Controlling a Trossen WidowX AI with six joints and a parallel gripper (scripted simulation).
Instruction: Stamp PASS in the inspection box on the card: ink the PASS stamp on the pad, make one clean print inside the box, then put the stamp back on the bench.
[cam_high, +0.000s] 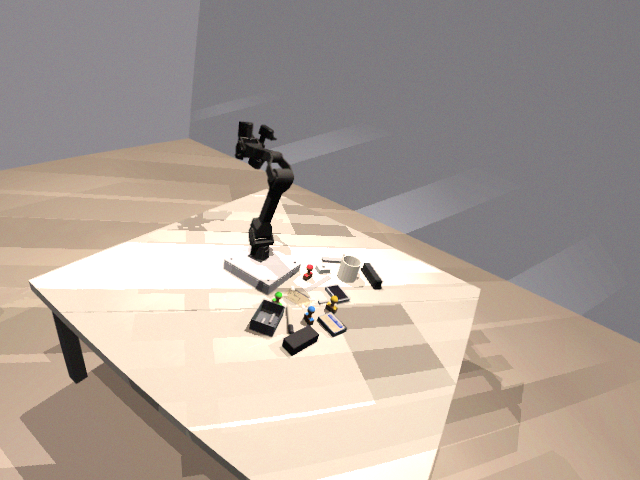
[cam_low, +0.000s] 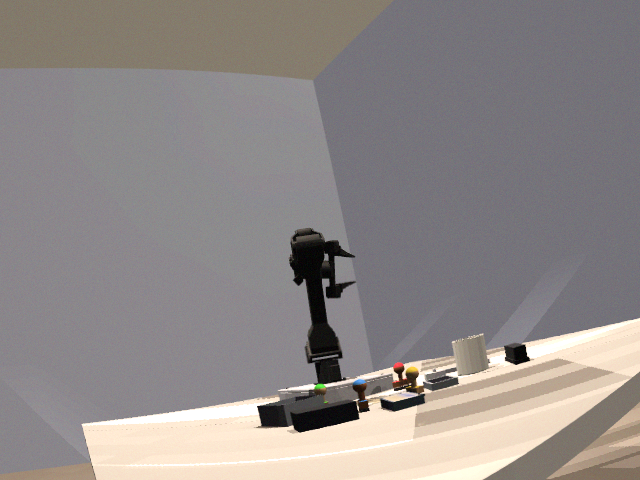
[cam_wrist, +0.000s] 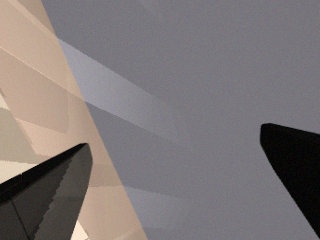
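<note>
My gripper tip is now 49 cm to the left of the green-knobbed PASS stamp, 39 cm short of it and 36 cm above it. From my gripper tip the other things lie so: card (43 cm ahead, 39 cm to the right, 38 cm below); then cup (52 cm ahead, 34 cm below, 13 cm to the right); then red-knobbed stamp (40 cm ahead, 36 cm below, 26 cm to the right).
</note>
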